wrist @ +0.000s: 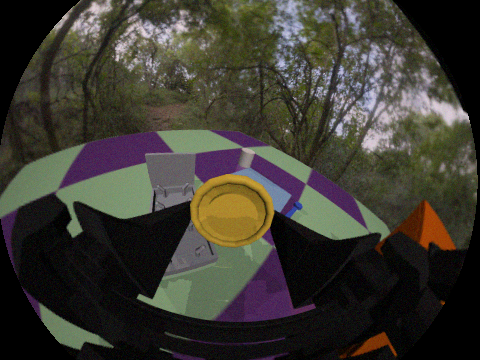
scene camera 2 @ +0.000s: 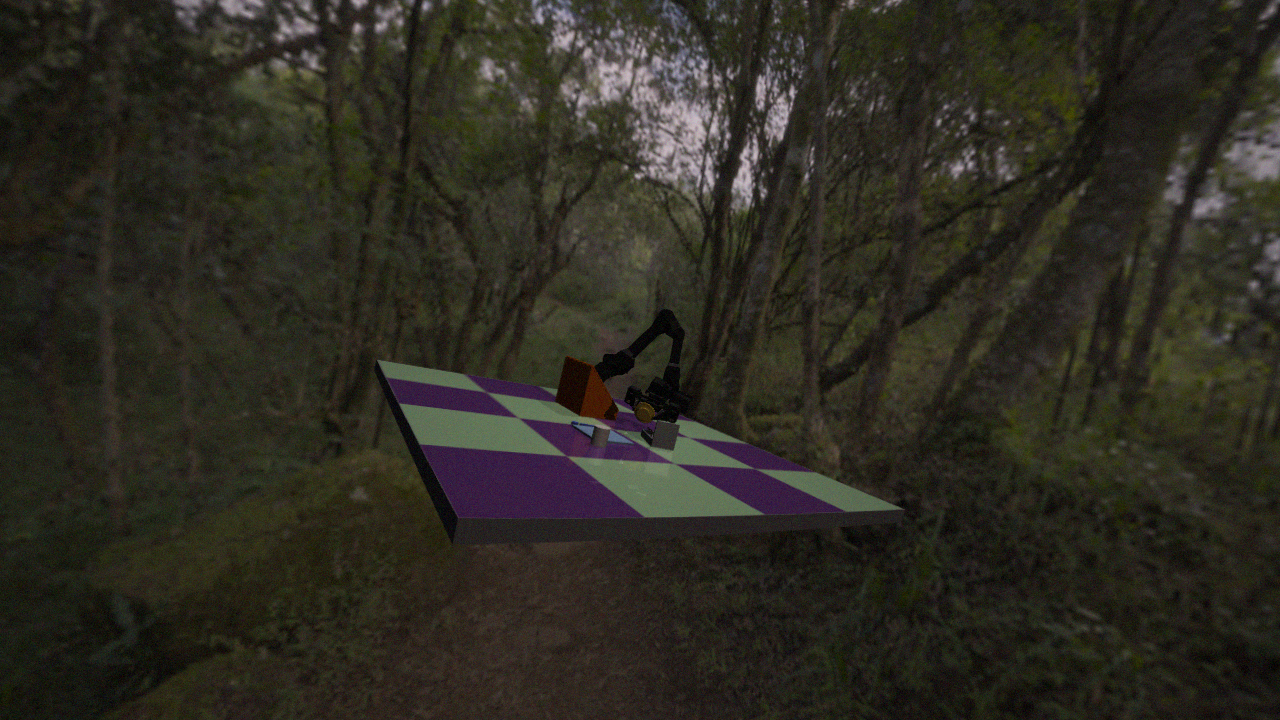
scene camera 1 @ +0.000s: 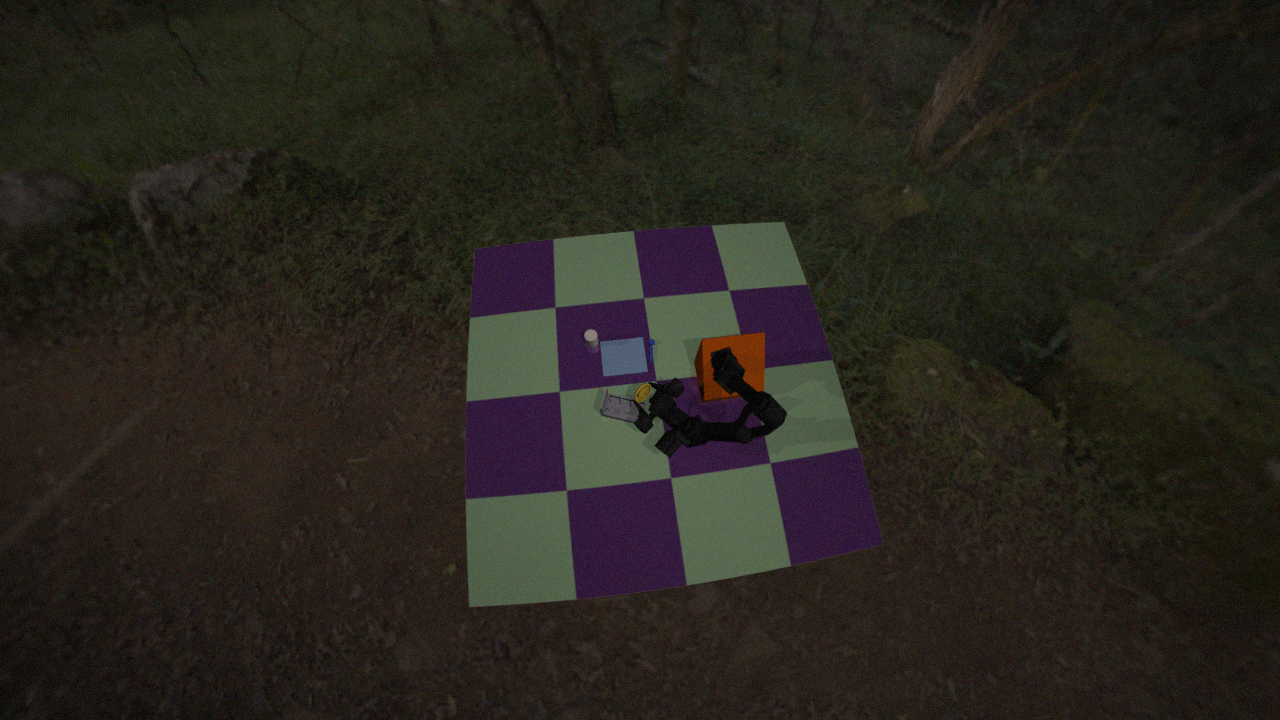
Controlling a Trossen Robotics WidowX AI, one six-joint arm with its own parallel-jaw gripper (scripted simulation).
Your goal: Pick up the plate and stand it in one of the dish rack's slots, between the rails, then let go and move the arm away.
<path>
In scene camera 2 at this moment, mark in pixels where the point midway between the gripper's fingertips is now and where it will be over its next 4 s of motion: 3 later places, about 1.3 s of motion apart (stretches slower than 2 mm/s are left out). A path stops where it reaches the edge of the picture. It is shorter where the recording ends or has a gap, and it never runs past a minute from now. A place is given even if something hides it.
My gripper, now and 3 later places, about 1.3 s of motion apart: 643,414; 657,407; 659,418; 666,407
</path>
